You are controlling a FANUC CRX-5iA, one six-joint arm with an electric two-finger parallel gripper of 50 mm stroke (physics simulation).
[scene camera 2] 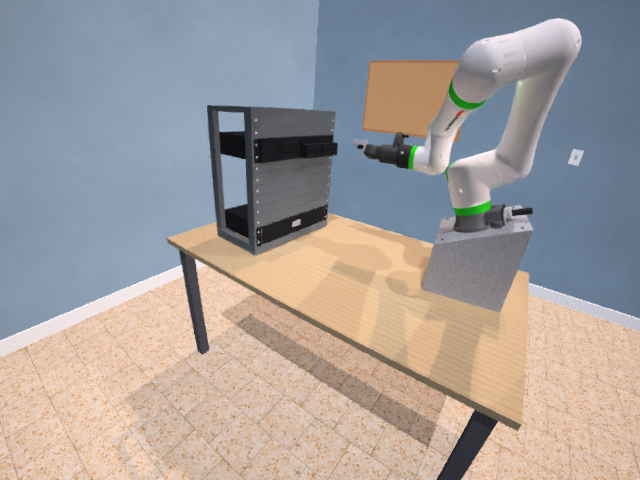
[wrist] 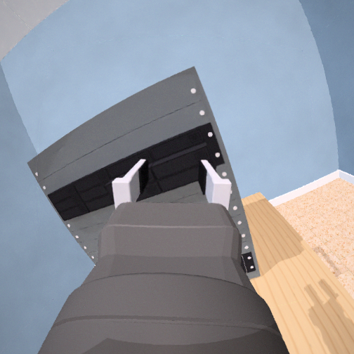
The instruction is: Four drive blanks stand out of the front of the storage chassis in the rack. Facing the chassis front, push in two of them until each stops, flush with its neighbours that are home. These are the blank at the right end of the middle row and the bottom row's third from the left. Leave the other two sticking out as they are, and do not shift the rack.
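Where they show: gripper, between the fingertips: [scene camera 2: 355,143]; arm's base, origin of its link: [scene camera 2: 475,225].
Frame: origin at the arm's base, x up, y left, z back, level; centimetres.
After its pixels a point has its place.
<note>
The storage chassis [scene camera 2: 279,149] @(x 19.3, y 33.1, z -71.0 cm) [wrist: 70,204] is a black band across the upper part of the grey rack [scene camera 2: 251,180] @(x 8.1, y 45.6, z -73.1 cm) [wrist: 125,117]. Dark blanks [scene camera 2: 319,150] @(x 18.0, y 12.0, z -68.0 cm) stand out near the chassis's right end in the scene view. A long, slightly lighter ledge [wrist: 179,155] shows there in the wrist view. The dark faces blend together, so I cannot tell each row or every protruding blank; the lower middle is partly behind a finger. My gripper [scene camera 2: 355,142] @(x 21.9, y 2.0, z -55.8 cm) [wrist: 173,169] is open and empty, in front of the chassis's right end and apart from it.
The rack stands on a wooden table [scene camera 2: 310,289] @(x -25.3, y 46.1, z -39.2 cm) [wrist: 280,250]. A second black unit [scene camera 2: 279,227] @(x -15.4, y 31.5, z -72.5 cm) [wrist: 248,262] with a light label sits low in the rack. The arm's grey pedestal [scene camera 2: 475,263] @(x -9.0, y 12.1, z 5.5 cm) stands at the table's other end. An orange board [scene camera 2: 398,98] is on the wall behind.
</note>
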